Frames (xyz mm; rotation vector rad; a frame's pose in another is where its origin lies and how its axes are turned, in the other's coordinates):
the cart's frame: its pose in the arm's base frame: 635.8 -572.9 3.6 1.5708 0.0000 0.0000
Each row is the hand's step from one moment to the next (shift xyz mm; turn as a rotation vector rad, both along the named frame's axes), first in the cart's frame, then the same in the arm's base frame.
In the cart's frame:
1: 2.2 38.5 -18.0 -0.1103 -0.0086 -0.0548
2: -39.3 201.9 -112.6 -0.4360 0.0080 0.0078
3: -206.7 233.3 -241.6 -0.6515 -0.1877 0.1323
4: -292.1 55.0 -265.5 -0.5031 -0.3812 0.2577
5: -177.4 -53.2 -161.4 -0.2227 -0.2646 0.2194
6: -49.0 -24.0 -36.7 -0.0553 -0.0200 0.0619
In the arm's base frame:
1: 2.2 18.0 38.5 -0.1103 0.0548 -0.0086
2: -39.3 112.6 201.9 -0.4360 -0.0078 0.0080
3: -206.7 241.6 233.3 -0.6515 -0.1323 -0.1877
4: -292.1 265.5 55.0 -0.5031 -0.2577 -0.3812
5: -177.4 161.4 -53.2 -0.2227 -0.2194 -0.2646
6: -49.0 36.7 -24.0 -0.0553 -0.0619 -0.0200

